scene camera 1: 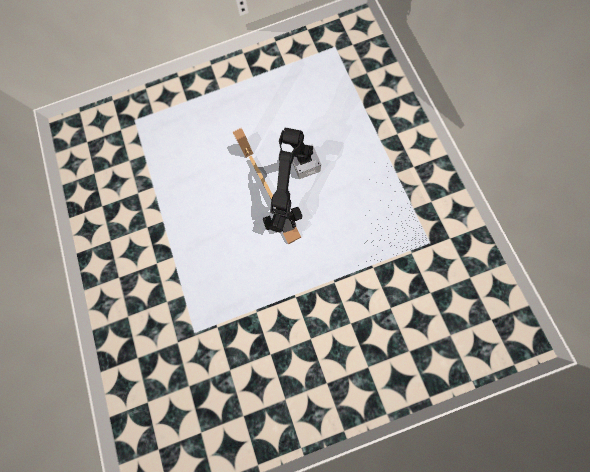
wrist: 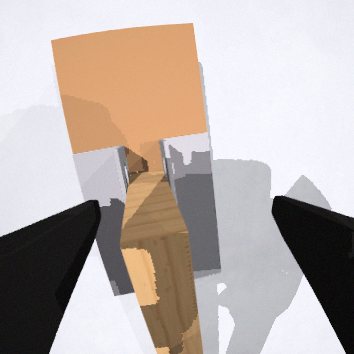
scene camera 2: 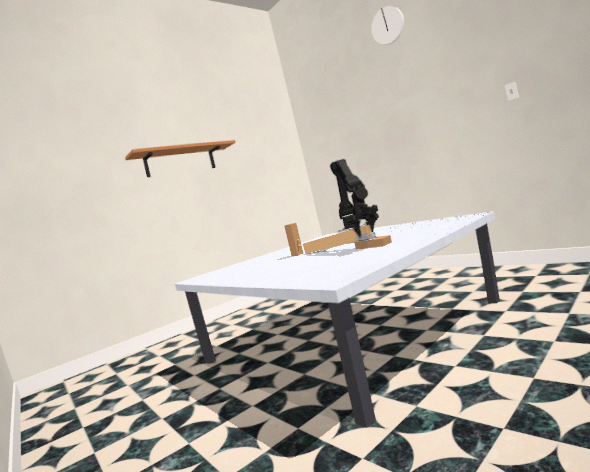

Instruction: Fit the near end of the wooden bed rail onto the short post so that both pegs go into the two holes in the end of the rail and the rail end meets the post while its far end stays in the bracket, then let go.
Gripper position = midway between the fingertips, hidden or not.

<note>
My gripper (wrist: 187,206) is open, with nothing in its grasp. Also in view: a wooden bed rail (scene camera 2: 349,236). Also in view: a grey metal piece (wrist: 186,162).
The wooden bed rail shows as well in the wrist view (wrist: 154,242).
</note>
